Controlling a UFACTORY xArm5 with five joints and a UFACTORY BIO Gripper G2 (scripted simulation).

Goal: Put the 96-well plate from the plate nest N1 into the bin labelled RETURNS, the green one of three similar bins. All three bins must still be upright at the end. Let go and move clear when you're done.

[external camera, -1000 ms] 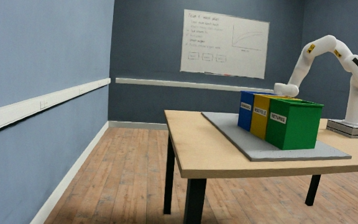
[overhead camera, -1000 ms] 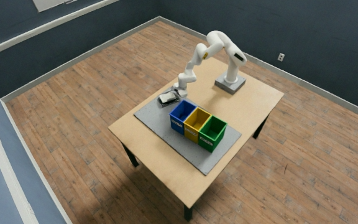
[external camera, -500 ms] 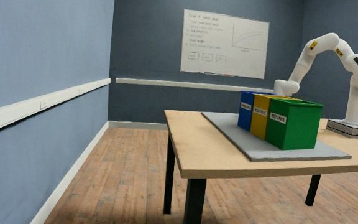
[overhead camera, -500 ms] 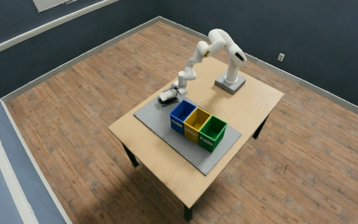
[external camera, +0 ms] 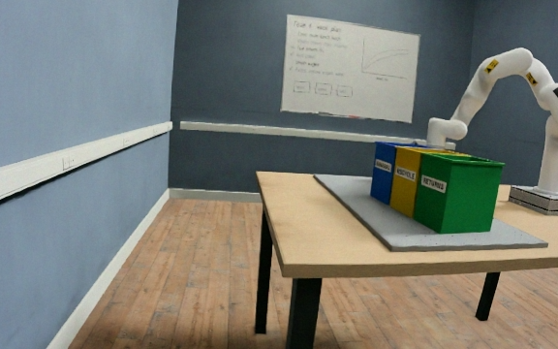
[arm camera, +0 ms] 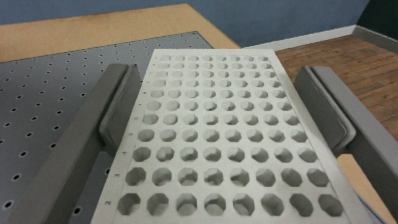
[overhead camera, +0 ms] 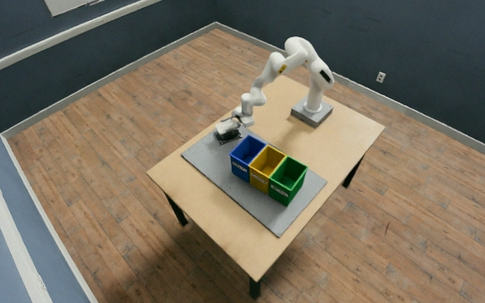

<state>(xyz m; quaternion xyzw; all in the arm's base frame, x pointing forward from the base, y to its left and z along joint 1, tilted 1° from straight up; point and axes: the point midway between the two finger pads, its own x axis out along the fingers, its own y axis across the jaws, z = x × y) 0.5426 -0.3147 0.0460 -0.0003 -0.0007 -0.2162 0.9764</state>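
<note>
Now: the dark plate nest N1 90 mm below my hand. From my hand the other things lie so: blue bin: 120 mm ahead, 280 mm to the left, 10 mm below; then white 96-well plate: 10 mm below; then yellow bin: 110 mm ahead, 410 mm to the left, 10 mm below.
</note>
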